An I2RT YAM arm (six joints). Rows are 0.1 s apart.
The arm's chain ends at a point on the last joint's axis. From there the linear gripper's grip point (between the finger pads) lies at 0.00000 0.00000 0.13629 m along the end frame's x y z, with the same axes.
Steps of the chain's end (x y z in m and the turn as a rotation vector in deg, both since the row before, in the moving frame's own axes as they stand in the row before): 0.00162, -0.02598, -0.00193, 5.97, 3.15, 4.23; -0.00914, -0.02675, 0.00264, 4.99, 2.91, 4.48; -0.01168, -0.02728, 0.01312, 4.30, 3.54, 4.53; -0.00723, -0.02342, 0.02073, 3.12, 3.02, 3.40; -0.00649, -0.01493, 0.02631, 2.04, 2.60, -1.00; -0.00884, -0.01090, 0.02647, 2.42, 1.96, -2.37; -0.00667, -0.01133, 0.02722, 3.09, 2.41, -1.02; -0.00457, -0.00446, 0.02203, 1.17, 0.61, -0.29
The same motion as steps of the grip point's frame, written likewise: 0.00961, -0.03986, -0.00287, 5.97, 3.15, 4.23; -0.00177, -0.03832, 0.00195, 4.99, 2.91, 4.48; -0.00288, -0.03715, 0.01248, 4.30, 3.54, 4.53; 0.00016, -0.03062, 0.02034, 3.12, 3.02, 3.40; -0.00035, -0.01983, 0.02608, 2.04, 2.60, -1.00; -0.00430, -0.01675, 0.02627, 2.42, 1.96, -2.37; -0.00101, -0.01873, 0.02690, 3.09, 2.41, -1.02; -0.00313, -0.00725, 0.02199, 1.17, 0.61, -0.29
